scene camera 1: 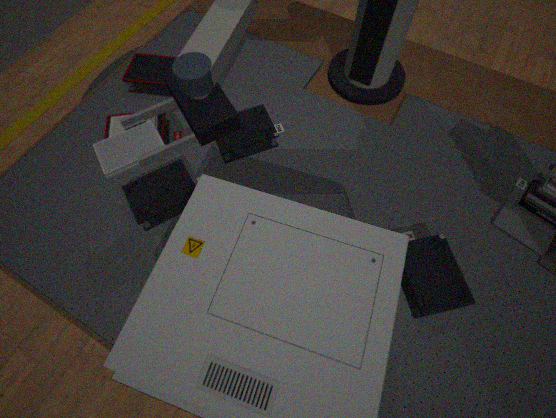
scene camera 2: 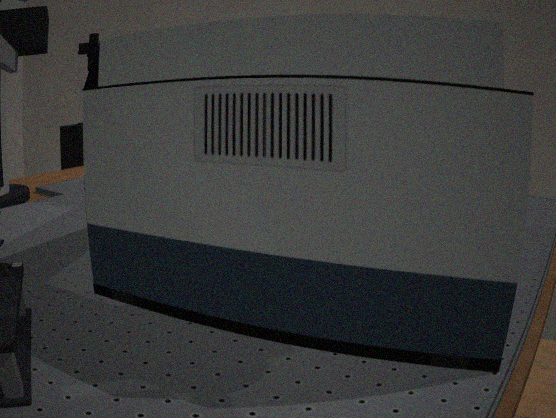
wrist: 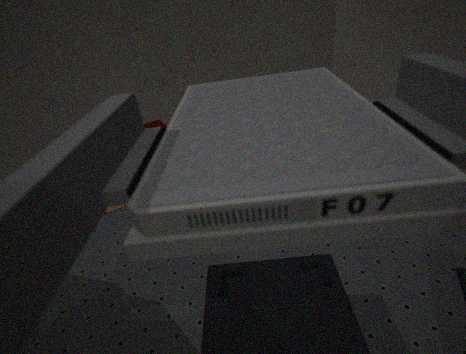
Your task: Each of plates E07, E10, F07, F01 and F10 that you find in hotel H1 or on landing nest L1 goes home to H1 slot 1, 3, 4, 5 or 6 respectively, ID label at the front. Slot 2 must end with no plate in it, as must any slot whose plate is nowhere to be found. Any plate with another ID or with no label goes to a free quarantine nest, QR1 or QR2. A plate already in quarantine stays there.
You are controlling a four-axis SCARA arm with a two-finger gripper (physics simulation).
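Frame: origin at the arm's base, x left, y back, z up, level; metres.
Seen in the pictures: gripper, between the fingertips: [scene camera 1: 130, 143] [wrist: 265, 101]; arm's base, origin of its link: [scene camera 1: 365, 77].
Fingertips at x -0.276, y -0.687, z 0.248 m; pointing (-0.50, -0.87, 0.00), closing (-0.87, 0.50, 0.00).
Observation:
Offsets run from my fingertips to a thing's top centre. "pt": to the spot under its first point.
My gripper [scene camera 1: 134, 143] [wrist: 265, 101] is shut on the white plate F07 @[dx -0.003, dy -0.005, dz -0.006 m] [scene camera 1: 129, 151] [wrist: 300, 135], gripping its two long sides. The plate is level, with its F07 label towards the wrist camera. In scene camera 1 it hangs at the left, overlapping the front of a red-rimmed nest @[pt dx -0.260, dy +0.076, dz -0.185 m] [scene camera 1: 106, 127], in which part of a white plate @[dx -0.188, dy +0.111, dz -0.171 m] [scene camera 1: 116, 123] shows. A second red-rimmed nest @[dx -0.297, dy +0.322, dz -0.181 m] [scene camera 1: 147, 67] behind shows a dark top, partly hidden by the arm. A dark nest @[dx -0.002, dy -0.005, dz -0.180 m] [scene camera 1: 160, 195] with no plate on it stands in front of the held plate. I cannot make out hotel H1 and its slots.
A big white cabinet @[dx +0.392, dy -0.118, dz +0.010 m] [scene camera 1: 295, 295] [scene camera 2: 400, 200] fills the centre and hides what is behind it. Dark stands are beside the wrist [scene camera 1: 250, 132] and right of the cabinet @[dx +0.661, dy +0.134, dz -0.180 m] [scene camera 1: 440, 275]. Dark equipment @[pt dx +0.820, dy +0.406, dz -0.141 m] [scene camera 1: 545, 200] is at the right edge. The arm's column [scene camera 1: 382, 45] stands at the back.

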